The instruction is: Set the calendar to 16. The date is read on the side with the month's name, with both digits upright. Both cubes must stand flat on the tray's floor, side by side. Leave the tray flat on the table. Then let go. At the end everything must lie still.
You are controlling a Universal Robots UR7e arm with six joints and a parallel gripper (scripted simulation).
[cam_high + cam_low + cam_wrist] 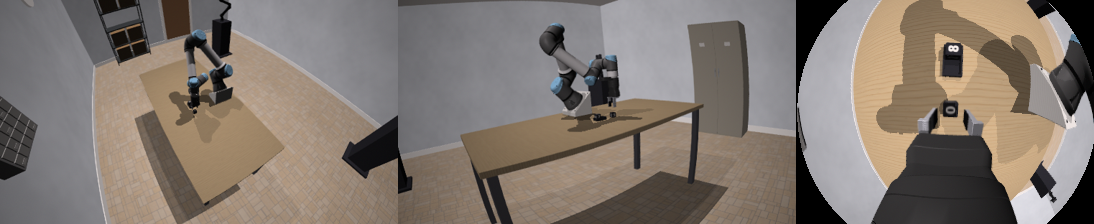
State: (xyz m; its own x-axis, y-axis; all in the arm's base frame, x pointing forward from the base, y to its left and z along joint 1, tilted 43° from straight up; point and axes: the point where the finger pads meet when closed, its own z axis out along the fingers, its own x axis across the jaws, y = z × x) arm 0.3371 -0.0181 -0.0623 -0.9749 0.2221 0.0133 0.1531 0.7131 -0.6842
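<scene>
Now: the black date cube 70 mm below my hand. The rest, counted from my hand: dark calendar tray (20 mm behind, 100 mm to the right, 80 mm below).
</scene>
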